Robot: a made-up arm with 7 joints.
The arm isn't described. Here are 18 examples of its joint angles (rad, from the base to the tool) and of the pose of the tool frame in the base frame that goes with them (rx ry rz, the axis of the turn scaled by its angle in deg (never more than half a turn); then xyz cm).
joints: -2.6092 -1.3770 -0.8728 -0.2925 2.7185 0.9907 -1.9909
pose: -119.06 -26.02 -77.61 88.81 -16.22 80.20
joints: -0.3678 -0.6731 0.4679 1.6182 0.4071 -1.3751 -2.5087
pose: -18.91 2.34 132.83 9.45 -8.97 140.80
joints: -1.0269 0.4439 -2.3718 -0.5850 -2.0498 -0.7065 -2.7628
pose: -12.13 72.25 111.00 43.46 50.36 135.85
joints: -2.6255 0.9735 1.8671 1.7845 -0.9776 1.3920 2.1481
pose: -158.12 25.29 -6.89 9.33 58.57 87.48
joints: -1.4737 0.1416 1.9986 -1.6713 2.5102 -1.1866 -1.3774
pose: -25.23 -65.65 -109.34 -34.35 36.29 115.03
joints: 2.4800 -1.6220 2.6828 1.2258 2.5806 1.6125 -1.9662
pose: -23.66 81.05 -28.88 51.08 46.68 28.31
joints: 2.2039 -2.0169 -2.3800 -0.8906 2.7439 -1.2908 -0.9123
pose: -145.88 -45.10 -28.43 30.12 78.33 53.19
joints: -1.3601 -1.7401 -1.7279 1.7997 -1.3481 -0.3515 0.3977
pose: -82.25 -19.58 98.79 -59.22 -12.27 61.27
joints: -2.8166 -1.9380 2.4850 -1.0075 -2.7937 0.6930 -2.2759
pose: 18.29 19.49 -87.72 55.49 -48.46 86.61
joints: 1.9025 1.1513 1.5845 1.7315 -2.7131 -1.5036 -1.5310
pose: -86.28 -63.34 -83.13 -47.89 -3.00 92.98
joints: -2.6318 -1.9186 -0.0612 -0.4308 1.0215 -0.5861 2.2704
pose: 47.88 144.20 -49.27 59.60 -36.88 17.10
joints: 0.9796 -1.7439 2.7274 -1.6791 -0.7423 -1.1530 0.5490
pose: 94.64 32.21 93.09 6.61 42.01 101.04
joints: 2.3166 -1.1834 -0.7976 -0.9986 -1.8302 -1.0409 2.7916
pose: -25.87 -61.78 -63.91 17.78 75.18 82.75
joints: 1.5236 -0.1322 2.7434 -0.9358 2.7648 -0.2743 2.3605
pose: -21.90 40.22 -171.47 15.83 -23.56 154.34
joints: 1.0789 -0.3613 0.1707 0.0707 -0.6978 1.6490 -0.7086
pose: 47.00 63.05 -0.41 3.69 15.13 151.71
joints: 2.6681 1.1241 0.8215 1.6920 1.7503 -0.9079 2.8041
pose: 129.23 -112.92 -0.58 -56.20 5.50 48.37
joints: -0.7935 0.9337 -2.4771 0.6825 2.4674 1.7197 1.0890
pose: -107.76 46.95 -16.28 37.26 61.40 127.18
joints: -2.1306 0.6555 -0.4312 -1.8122 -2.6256 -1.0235 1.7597
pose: -57.07 -24.28 -139.08 25.63 13.56 127.30
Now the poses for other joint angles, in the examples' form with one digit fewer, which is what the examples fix.
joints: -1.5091 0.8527 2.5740 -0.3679 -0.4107 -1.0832 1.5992
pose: 5.4 -122.0 -46.6 -13.2 76.9 109.9
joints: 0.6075 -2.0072 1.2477 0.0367 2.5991 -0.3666 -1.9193
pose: 75.7 -90.9 -88.5 -75.2 43.5 29.8
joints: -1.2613 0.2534 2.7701 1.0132 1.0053 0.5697 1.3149
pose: 8.3 -76.4 115.0 4.1 -29.5 153.7
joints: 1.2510 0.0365 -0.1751 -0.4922 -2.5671 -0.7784 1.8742
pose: 27.3 -16.1 -14.1 -10.5 6.0 161.6
